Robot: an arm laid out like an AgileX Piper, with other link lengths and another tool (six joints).
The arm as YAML. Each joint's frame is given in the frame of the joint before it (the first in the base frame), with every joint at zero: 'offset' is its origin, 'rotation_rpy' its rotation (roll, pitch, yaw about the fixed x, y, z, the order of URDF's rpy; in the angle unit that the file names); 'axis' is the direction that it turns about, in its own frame. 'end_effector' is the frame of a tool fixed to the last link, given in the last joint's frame.
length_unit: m
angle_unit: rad
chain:
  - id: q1
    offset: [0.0, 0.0, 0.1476]
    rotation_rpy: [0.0, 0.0, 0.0]
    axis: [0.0, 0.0, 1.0]
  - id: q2
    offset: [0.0, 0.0, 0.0]
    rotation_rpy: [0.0, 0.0, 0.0]
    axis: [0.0, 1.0, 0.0]
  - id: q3
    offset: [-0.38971, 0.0, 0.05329]
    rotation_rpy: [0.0, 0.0, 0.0]
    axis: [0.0, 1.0, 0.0]
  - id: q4
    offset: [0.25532, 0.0, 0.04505]
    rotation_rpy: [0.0, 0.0, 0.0]
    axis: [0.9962, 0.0, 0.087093]
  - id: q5
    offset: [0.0, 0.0, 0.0]
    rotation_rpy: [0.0, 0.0, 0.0]
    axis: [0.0, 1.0, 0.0]
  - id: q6
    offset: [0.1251, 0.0, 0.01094]
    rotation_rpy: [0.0, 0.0, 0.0]
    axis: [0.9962, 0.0, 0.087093]
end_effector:
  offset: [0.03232, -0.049, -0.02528]
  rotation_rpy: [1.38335, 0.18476, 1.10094]
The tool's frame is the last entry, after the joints.
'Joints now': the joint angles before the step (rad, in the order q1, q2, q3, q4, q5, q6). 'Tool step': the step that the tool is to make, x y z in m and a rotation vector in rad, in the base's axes. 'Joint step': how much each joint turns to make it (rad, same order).
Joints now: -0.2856, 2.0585, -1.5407, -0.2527, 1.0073, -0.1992
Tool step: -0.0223, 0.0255, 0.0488, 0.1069, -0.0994, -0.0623
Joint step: 0.0000, -0.1270, -0.0002, 0.1443, 0.0626, 0.0001
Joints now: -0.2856, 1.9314, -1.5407, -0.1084, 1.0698, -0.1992
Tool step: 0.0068, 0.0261, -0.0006, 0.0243, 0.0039, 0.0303
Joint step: 0.0526, -0.0023, -0.0002, 0.0209, 0.0138, 0.0152
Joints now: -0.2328, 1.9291, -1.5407, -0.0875, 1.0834, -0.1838
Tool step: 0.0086, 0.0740, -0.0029, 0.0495, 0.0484, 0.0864
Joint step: 0.1539, 0.0001, -0.0002, 0.0358, 0.0591, 0.0536
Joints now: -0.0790, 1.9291, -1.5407, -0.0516, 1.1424, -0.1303
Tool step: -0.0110, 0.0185, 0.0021, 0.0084, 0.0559, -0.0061
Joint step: 0.0388, -0.0090, 0.0075, 0.0019, 0.0598, 0.0416
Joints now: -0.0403, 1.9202, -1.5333, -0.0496, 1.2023, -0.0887
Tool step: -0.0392, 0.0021, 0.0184, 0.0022, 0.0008, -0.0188
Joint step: -0.0001, -0.1070, 0.1034, 0.0010, 0.0053, 0.0182
